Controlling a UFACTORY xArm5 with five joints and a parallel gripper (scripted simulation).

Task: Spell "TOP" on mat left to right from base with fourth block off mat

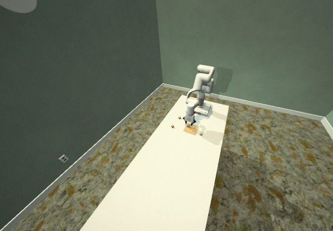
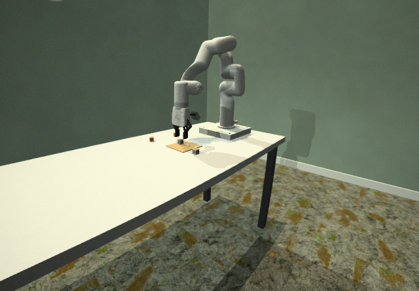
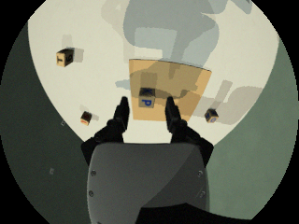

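Right now my hand is 10 mm short of the tan mat, 40 mm to the right of it and 50 mm above it.
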